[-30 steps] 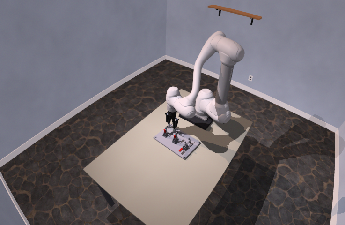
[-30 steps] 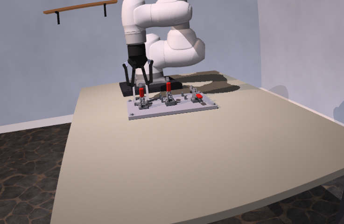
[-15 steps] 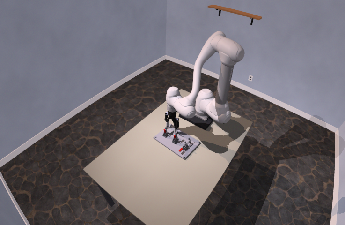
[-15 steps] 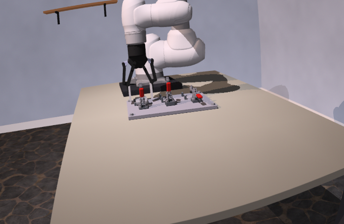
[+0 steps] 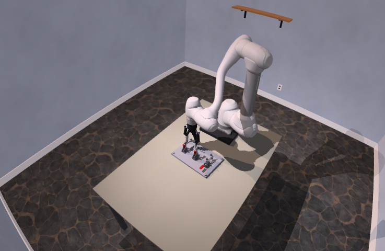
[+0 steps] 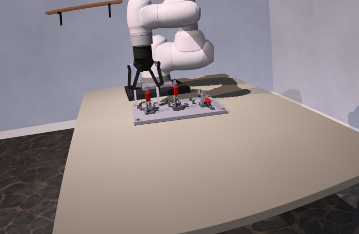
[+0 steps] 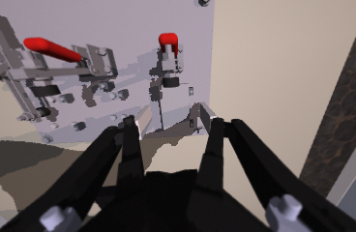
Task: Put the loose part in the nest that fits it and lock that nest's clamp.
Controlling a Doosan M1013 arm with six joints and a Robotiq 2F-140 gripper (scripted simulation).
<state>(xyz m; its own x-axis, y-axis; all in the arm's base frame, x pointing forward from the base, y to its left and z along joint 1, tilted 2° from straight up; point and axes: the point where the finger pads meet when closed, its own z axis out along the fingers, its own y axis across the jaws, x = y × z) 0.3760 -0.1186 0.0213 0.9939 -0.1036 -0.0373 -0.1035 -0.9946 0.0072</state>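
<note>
Right now my hand is 3 cm above the loose part. The rest, counted from my hand: grey fixture plate: 10 cm to the left, 6 cm ahead, 5 cm below.
</note>
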